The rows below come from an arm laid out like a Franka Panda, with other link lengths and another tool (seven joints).
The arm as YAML. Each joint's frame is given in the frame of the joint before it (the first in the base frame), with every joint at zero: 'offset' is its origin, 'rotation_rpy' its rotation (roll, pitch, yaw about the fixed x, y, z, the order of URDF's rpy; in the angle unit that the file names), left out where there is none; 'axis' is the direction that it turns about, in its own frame. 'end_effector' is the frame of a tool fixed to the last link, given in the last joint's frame.
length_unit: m
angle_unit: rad
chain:
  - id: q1
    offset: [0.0, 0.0, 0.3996]
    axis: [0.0, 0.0, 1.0]
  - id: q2
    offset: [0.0, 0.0, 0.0]
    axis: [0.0, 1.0, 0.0]
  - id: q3
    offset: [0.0, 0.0, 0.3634]
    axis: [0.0, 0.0, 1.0]
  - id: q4
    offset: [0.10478, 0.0, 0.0]
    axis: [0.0, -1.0, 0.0]
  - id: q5
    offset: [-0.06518, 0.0, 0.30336]
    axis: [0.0, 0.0, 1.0]
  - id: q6
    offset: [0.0, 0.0, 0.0]
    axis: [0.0, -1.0, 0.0]
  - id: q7
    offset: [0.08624, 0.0, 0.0]
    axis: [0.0, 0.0, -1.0]
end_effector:
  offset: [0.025, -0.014, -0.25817]
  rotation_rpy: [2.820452, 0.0, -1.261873]
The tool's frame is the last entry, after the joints.
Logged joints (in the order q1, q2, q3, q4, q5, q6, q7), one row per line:
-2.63 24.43 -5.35 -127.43 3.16 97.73 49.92
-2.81 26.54 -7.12 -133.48 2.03 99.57 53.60
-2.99 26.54 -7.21 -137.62 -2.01 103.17 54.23
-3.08 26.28 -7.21 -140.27 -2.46 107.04 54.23
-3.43 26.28 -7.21 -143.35 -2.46 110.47 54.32
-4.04 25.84 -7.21 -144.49 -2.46 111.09 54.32
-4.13 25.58 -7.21 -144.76 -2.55 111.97 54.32
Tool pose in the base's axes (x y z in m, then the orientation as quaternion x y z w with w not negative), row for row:
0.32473 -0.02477 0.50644 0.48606 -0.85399 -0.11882 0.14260
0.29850 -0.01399 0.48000 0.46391 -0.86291 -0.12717 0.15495
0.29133 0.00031 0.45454 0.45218 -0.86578 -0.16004 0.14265
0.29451 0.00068 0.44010 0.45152 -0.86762 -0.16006 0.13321
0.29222 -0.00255 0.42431 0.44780 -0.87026 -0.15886 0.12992
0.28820 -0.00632 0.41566 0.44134 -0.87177 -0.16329 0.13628
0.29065 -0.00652 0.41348 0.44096 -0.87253 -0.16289 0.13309
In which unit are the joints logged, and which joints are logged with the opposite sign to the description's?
The joints are logged in degrees. Opposite sign: q2, q3, q5.
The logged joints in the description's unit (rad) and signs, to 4 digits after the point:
-0.0459 -0.4264 0.0934 -2.2241 -0.0552 1.7057 0.8713
-0.0490 -0.4632 0.1243 -2.3297 -0.0354 1.7378 0.9355
-0.0522 -0.4632 0.1258 -2.4019 0.0351 1.8007 0.9465
-0.0538 -0.4587 0.1258 -2.4482 0.0429 1.8682 0.9465
-0.0599 -0.4587 0.1258 -2.5019 0.0429 1.9281 0.9481
-0.0705 -0.4510 0.1258 -2.5218 0.0429 1.9389 0.9481
-0.0721 -0.4465 0.1258 -2.5265 0.0445 1.9542 0.9481

